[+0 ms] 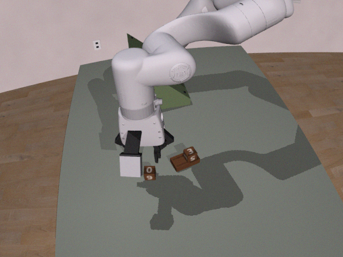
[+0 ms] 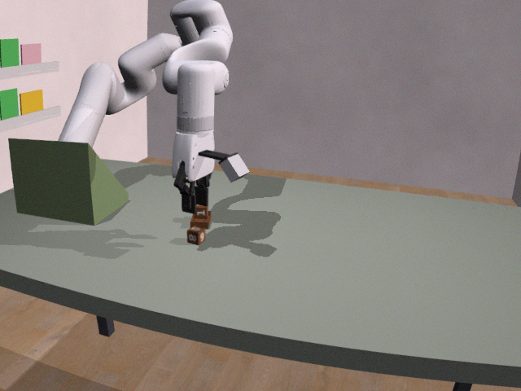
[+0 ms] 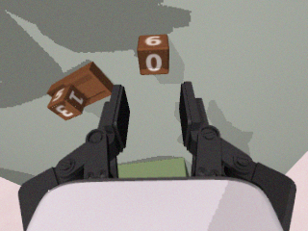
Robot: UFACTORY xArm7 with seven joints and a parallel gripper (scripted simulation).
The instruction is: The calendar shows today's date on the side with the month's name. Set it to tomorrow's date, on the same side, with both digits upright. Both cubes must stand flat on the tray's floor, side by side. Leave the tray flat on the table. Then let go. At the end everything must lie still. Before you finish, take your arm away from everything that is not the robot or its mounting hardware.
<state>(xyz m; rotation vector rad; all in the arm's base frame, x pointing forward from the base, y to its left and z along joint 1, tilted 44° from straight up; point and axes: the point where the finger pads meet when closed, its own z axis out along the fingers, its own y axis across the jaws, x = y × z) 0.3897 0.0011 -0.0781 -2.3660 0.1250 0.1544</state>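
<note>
Now: the brown cube 80 mm below my hand. The rest, counted from my hand: tray (30 mm behind, 100 mm to the left, 90 mm below).
</note>
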